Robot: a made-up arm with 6 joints. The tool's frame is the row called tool. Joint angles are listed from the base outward. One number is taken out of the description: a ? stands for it. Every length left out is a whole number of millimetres.
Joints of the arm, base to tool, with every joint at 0 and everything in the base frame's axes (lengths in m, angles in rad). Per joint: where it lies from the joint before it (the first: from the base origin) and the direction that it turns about. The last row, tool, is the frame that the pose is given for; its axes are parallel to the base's.
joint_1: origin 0.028 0.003 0.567 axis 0 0 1
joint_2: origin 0.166 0.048 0.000 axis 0 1 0
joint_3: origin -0.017 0.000 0.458 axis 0 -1 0
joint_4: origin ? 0.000 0.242 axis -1 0 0
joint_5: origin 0.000 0.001 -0.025 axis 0 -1 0
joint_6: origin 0.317 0.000 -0.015 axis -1 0 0
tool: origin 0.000 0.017 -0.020
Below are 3 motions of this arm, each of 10 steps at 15 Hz.
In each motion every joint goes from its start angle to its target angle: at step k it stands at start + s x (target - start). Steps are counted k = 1, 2, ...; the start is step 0. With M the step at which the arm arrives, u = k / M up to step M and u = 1 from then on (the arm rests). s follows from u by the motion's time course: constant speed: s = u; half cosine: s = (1 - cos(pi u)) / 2; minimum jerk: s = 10 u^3 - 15 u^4 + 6 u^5.
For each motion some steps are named. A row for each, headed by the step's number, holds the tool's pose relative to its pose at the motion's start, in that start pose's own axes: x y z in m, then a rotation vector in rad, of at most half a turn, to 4 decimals.
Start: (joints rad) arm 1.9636 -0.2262 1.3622 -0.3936 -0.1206 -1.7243
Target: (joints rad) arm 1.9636 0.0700 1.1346 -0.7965 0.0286 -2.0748
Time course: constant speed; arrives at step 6
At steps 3, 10:
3: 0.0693 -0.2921 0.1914 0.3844 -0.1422 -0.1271
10: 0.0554 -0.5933 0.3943 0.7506 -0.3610 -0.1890

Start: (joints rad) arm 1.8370 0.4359 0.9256 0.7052 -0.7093 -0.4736
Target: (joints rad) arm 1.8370 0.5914 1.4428 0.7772 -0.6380 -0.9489
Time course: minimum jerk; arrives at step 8
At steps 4, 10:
4: -0.0877 -0.0536 0.1529 0.2855 -0.2070 0.0001
10: -0.2062 -0.1182 0.2758 0.5654 -0.4152 0.0425

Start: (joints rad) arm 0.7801 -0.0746 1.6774 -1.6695 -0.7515 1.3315
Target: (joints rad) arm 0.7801 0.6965 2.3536 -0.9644 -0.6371 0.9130
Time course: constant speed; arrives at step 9
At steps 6, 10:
6: -0.0884 -0.1117 -0.3812 -0.0380 0.3045 -0.1921
10: -0.1749 -0.1393 -0.5439 -0.0728 0.4301 -0.3007

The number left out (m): 0.875
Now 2 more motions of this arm.
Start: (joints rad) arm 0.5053 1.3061 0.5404 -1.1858 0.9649 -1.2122
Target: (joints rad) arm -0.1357 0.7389 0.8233 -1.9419 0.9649 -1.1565
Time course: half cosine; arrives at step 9
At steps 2, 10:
2: 0.0823 0.1530 0.0237 0.1333 -0.0966 0.0561
10: 0.1870 1.2992 0.5043 1.1582 -0.4863 0.5012

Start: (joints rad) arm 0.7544 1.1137 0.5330 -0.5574 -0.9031 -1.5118
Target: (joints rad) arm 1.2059 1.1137 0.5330 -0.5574 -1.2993 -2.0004
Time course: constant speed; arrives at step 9
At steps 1, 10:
1: 0.0283 -0.0452 -0.0603 0.0093 0.0015 -0.0662
10: 0.1800 -0.5019 -0.4364 0.0712 -0.1831 -0.5623

